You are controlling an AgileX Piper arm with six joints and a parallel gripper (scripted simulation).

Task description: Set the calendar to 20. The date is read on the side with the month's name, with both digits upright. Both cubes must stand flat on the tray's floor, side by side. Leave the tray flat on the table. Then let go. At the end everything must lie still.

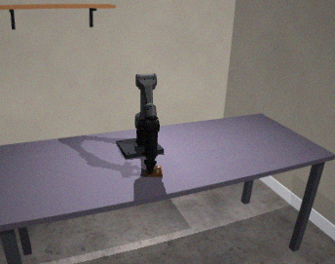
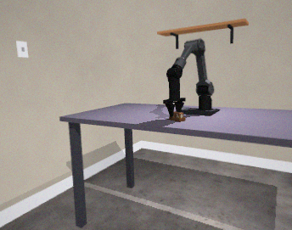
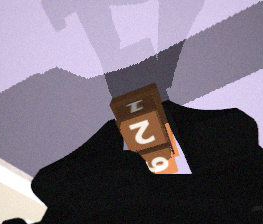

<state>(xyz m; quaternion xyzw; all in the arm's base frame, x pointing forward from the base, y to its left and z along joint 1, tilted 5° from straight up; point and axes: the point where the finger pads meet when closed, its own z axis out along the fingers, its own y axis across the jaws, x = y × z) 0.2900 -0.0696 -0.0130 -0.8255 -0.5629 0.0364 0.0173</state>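
Right now the brown tray is 20 mm to the left of my hand and 20 mm below it.
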